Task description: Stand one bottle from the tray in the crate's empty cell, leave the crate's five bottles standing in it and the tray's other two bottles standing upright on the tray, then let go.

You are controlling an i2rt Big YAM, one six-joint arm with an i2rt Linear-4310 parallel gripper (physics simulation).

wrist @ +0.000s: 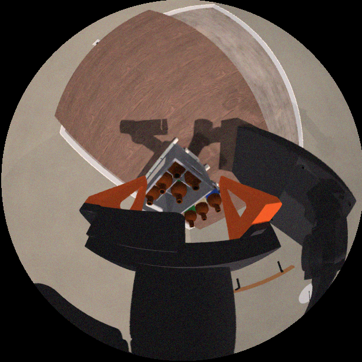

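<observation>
The grey crate (186,158) stands below my gripper, turned at an angle. Five brown bottles stand in it: one at the top (177,169), one at the right (192,180), one in the middle (179,190), and two along the left side (165,181) (153,194). Its empty cell (172,204) is at the lower side. Three brown bottles stand upright in a row beside the crate: one with a blue label (214,200), a pale-labelled one (202,210) and a green-labelled one (190,217). The tray under them is mostly hidden. My gripper (182,179) is open and empty, above the crate and bottles.
The brown wooden table (155,75) spreads beyond the crate, with the arm's shadow on it. A pale, white-edged surface (255,65) curves along its right side. Large dark arm parts (285,175) fill the right. Part of the gripper body covers the near edge of the crate.
</observation>
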